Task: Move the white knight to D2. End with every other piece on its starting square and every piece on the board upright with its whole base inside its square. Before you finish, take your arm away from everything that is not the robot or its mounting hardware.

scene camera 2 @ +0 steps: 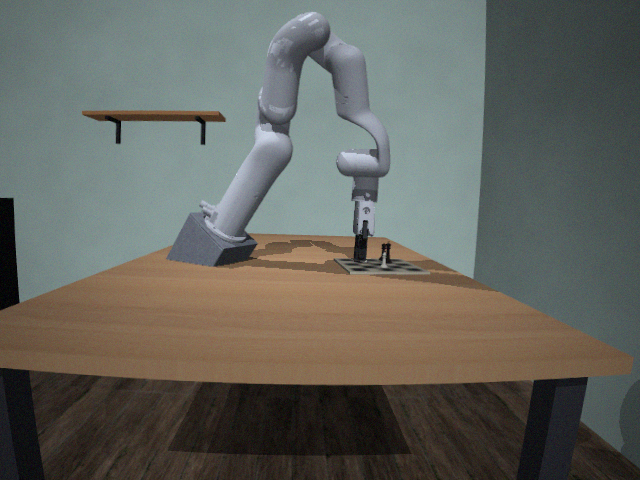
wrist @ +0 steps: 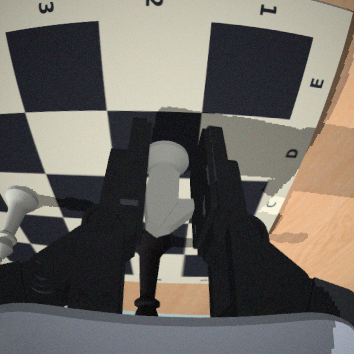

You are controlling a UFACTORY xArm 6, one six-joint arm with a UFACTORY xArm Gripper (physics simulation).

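The white knight is held between the two black fingers of my gripper. The gripper is shut on it. In the wrist view the knight looks upright, with its round base over the dark D2 square. The fingers are low over the chessboard, at its left part in the scene view. I cannot tell whether the knight's base touches the board. In the scene view the fingers hide most of the knight.
A white piece stands on the board, left of the fingers in the wrist view. A black piece shows beyond the knight. Dark pieces stand behind the white piece in the scene view. The board lies on the wooden table.
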